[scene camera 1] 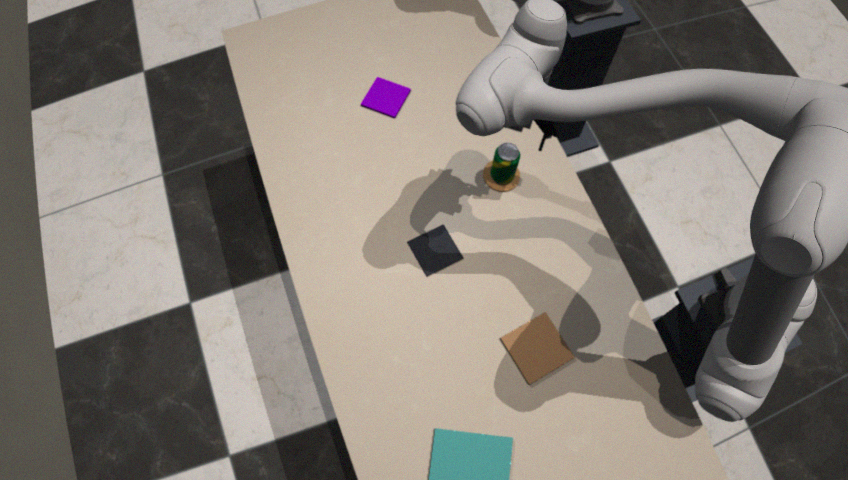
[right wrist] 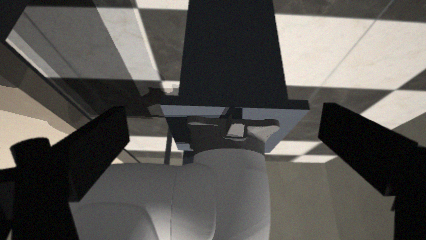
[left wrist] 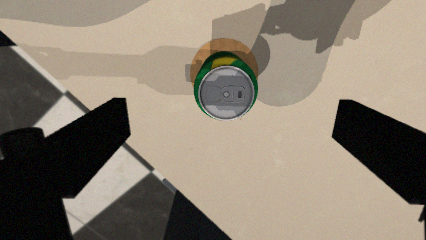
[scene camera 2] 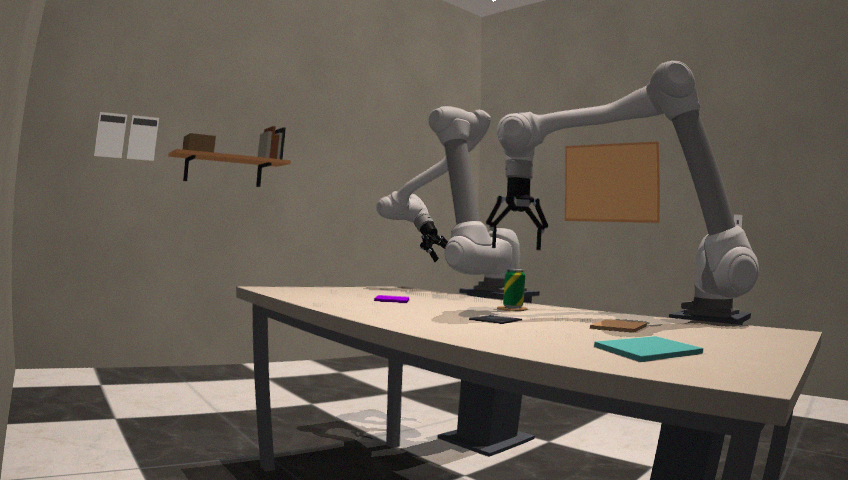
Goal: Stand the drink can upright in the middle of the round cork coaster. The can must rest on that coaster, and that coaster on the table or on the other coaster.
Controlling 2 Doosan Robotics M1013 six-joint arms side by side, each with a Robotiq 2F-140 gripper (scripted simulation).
I see my left gripper [scene camera 2: 516, 249], my right gripper [right wrist: 224, 122], a teal square [scene camera 2: 641, 349], a purple square [scene camera 1: 385, 97], a dark square coaster [scene camera 1: 434, 250] and a brown square [scene camera 1: 537, 348].
My left gripper is seen too in the left wrist view [left wrist: 230, 117]. The left wrist view misses the teal square: it is out of frame. The right wrist view does not show the purple square: it is out of frame.
